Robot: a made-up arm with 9 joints.
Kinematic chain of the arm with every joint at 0, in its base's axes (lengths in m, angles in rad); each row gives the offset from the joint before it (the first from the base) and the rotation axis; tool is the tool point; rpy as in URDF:
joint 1: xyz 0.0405 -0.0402 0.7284 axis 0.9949 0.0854 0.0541
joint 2: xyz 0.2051 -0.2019 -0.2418 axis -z
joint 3: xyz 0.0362 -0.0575 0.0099 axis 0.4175 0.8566 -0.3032
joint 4: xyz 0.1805 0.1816 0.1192 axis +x
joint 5: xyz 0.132 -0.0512 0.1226 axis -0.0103 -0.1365 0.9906
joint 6: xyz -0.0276 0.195 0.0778 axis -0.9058 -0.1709 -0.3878
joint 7: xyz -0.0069 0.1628 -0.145 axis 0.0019 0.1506 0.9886
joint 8: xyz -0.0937 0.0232 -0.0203 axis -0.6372 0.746 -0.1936
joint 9: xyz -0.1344 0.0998 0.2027 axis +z
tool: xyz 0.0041 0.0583 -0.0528 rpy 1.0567 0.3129 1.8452
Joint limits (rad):
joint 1: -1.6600..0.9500
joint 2: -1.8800..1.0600
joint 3: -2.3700..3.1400
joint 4: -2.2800..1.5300
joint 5: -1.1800..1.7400
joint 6: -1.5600..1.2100
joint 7: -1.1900..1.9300
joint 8: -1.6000..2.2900
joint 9: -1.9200..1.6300
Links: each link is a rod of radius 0.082 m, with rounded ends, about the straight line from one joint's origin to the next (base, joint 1, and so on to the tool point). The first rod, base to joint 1, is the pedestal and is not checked.
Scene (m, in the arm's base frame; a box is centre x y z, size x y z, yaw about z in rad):
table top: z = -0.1
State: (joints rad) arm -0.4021 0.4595 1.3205 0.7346 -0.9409 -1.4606 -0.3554 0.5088 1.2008
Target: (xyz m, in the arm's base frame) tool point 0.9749 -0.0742 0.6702
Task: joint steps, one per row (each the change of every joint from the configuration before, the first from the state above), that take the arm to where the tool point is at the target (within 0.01 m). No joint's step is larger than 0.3 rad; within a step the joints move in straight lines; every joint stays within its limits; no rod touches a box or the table.
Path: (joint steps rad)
1: 0.0444 -0.2350 -0.0272 -0.1304 0.0040 -0.0181 0.1258 -0.0790 0.0255
2: 0.0445 -0.2351 -0.0271 -0.1303 0.0041 -0.0182 0.1258 -0.0790 0.0255
3: 0.0444 -0.2350 -0.0272 -0.1304 0.0040 -0.0181 0.1258 -0.0790 0.0256
4: 0.0445 -0.2351 -0.0272 -0.1303 0.0040 -0.0181 0.1258 -0.0790 0.0255

